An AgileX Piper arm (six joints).
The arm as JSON. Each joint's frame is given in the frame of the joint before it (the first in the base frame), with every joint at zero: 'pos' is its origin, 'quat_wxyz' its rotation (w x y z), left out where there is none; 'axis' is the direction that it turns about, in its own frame. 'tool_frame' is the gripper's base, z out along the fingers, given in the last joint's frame.
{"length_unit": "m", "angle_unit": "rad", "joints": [
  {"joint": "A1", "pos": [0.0, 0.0, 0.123], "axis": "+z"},
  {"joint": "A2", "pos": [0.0, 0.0, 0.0], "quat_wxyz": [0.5, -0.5, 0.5, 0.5], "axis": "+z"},
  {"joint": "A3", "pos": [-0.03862, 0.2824, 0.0], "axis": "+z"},
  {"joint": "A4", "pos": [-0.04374, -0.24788, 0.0], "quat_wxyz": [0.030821, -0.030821, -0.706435, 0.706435], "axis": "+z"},
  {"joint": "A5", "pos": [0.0, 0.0, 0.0], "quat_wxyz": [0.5, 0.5, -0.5, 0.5], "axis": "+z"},
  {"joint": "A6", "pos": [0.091, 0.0, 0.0], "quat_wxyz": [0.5, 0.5, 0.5, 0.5], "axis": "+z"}
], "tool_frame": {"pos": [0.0, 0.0, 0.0]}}
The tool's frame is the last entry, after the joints.
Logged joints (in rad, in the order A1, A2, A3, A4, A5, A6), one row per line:
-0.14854, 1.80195, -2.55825, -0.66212, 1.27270, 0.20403
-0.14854, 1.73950, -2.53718, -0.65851, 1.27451, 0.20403
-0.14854, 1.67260, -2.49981, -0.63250, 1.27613, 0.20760
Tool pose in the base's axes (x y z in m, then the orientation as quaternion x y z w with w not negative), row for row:
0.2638, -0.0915, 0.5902, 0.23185, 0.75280, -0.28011, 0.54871
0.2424, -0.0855, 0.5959, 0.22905, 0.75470, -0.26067, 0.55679
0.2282, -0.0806, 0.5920, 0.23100, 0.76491, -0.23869, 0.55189
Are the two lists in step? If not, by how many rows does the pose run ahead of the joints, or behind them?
The pose runs 2 rows ahead of the joints: the pose in row i belongs to the joints in row i + 2.
